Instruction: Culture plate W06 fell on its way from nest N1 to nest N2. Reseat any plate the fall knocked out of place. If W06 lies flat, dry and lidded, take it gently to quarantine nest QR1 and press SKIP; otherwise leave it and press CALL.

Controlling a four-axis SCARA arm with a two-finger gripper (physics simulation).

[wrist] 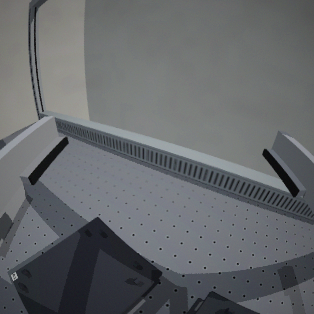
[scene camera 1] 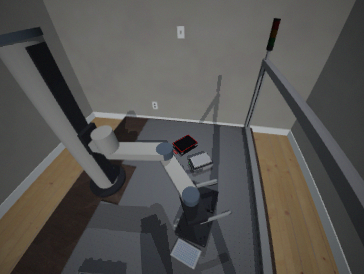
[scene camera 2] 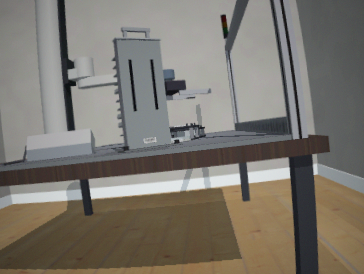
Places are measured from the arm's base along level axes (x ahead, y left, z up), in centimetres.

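Pixels of known places: gripper, between the fingertips: (wrist: 170, 131) (scene camera 1: 223, 195) (scene camera 2: 202, 93); arm's base, origin of its link: (scene camera 1: 108, 180).
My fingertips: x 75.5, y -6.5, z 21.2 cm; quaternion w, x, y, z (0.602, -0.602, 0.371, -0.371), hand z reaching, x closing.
For each thing: its middle in the pictures, then the offset to it from my fingertips. "spot": a spot on its surface instead.
- white gridded plate, middle of its body: (scene camera 1: 185, 252) dx -14.1, dy -24.1, dz -18.7 cm
- white-topped unit, middle of its body: (scene camera 1: 200, 159) dx -13.8, dy +30.4, dz -13.8 cm
- red-outlined black nest, middle of its body: (scene camera 1: 185, 144) dx -27.9, dy +47.0, dz -17.7 cm
- tall grey slotted tower, middle of its body: (scene camera 2: 137, 89) dx -20.2, dy -48.5, dz -1.4 cm
- low pale box, middle of its body: (scene camera 2: 61, 144) dx -49.1, dy -45.9, dz -15.8 cm
- slotted rail, a spot on its surface: (wrist: 170, 160) spot: dx +21.0, dy +7.6, dz -17.5 cm
My gripper (scene camera 1: 224, 197) (scene camera 2: 202, 94) (wrist: 170, 131) is open and empty, its fingers wide apart above the dark nests. One dark nest (scene camera 1: 212, 201) (wrist: 82, 272) is partly hidden by the arm in scene camera 1. Another dark nest (scene camera 1: 190, 234) (wrist: 222, 306) stands beside it, cut off in the wrist view. A white gridded plate (scene camera 1: 186, 253) lies at that nest's near end; its label and lid cannot be made out. A white-topped unit (scene camera 1: 201, 160) and a red-outlined black nest (scene camera 1: 185, 144) stand farther back. W06, SKIP and CALL cannot be identified.
A tall grey slotted tower (scene camera 2: 142, 90) and a low pale box (scene camera 2: 60, 145) stand near the front edge in scene camera 2. A metal frame (scene camera 1: 258, 200) with a slotted rail (wrist: 170, 160) runs along the table's right side. A signal light (scene camera 1: 273, 35) (scene camera 2: 224, 26) rises behind it.
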